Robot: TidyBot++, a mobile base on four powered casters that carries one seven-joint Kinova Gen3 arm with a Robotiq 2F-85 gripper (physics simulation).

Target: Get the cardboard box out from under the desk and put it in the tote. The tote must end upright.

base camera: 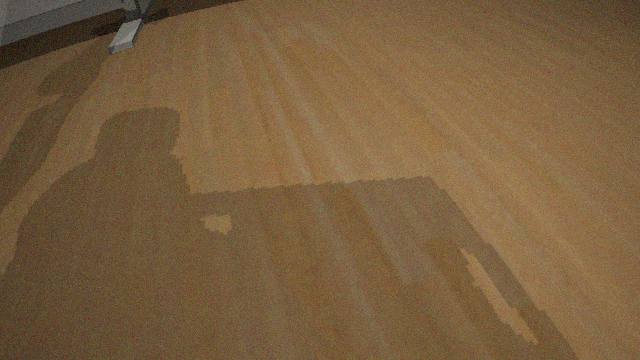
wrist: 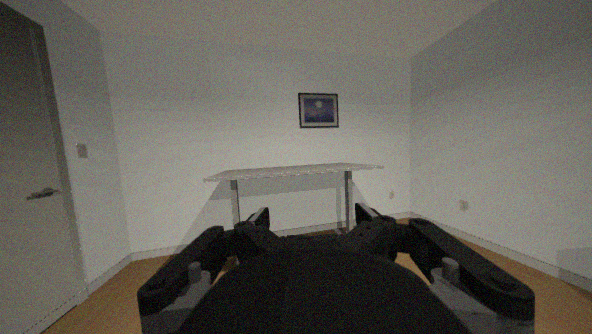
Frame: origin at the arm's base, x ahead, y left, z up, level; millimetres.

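Seen in the pictures: gripper, between the fingertips: (wrist: 311,214).
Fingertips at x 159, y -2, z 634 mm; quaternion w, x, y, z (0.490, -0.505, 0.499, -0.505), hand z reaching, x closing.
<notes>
A point is followed by its place in that frame.
A desk (wrist: 295,171) {y 104, x 1340, z 554 mm} with a pale top and grey metal legs stands against the far wall in the wrist view, some way beyond my gripper. In the base camera view a grey foot of a metal leg (base camera: 126,36) shows at the top left. My gripper (wrist: 311,214) {y -2, x 159, z 634 mm} is open, with nothing between its fingers, and points toward the desk. The gripper hides part of the floor under the desk. The cardboard box and the tote do not show in either view.
A door (wrist: 35,175) {y 1825, x 955, z 646 mm} with a lever handle is at the left in the wrist view. A framed picture (wrist: 318,110) {y -180, x 2181, z 1268 mm} hangs above the desk. A side wall (wrist: 500,140) {y -1864, x 1695, z 729 mm} runs along the right. A large shadow lies across the wooden floor (base camera: 400,100) {y -130, x 698, z -397 mm} in the base camera view.
</notes>
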